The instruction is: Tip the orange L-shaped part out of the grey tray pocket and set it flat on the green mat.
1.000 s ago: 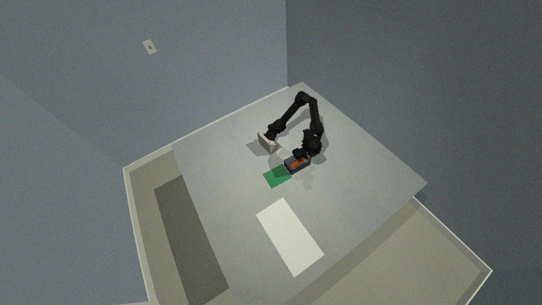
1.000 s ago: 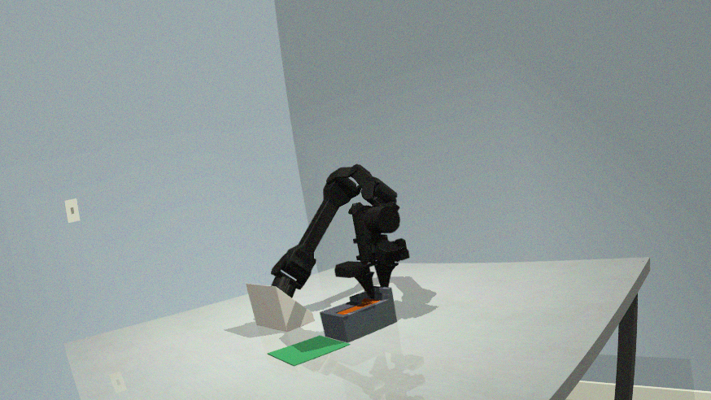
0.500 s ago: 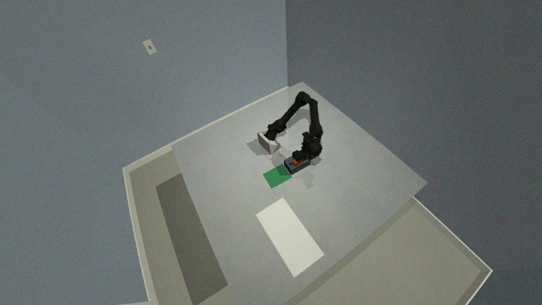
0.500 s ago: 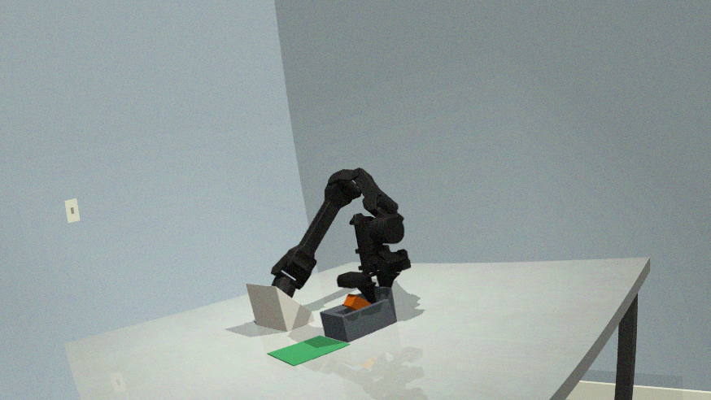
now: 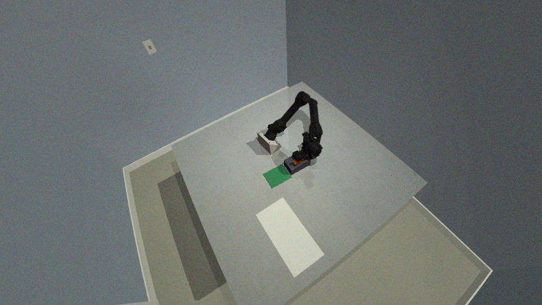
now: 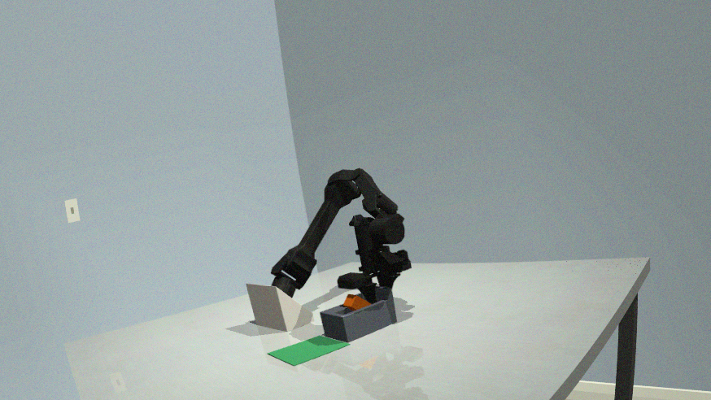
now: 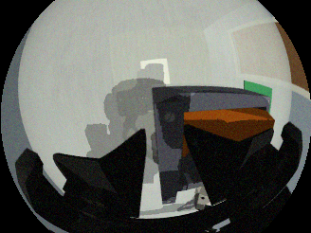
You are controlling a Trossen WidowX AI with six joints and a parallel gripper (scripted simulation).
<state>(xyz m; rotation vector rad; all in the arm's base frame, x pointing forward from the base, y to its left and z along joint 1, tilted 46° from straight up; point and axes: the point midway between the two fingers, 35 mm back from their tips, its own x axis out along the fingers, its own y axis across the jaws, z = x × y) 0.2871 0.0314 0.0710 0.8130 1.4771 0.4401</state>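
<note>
Now: the orange L-shaped part 40 mm to the right of my gripper tip and 10 mm behind it. From my gripper tip the other things lie so: green mat (210 mm to the right, 60 mm below, 60 mm behind).
</note>
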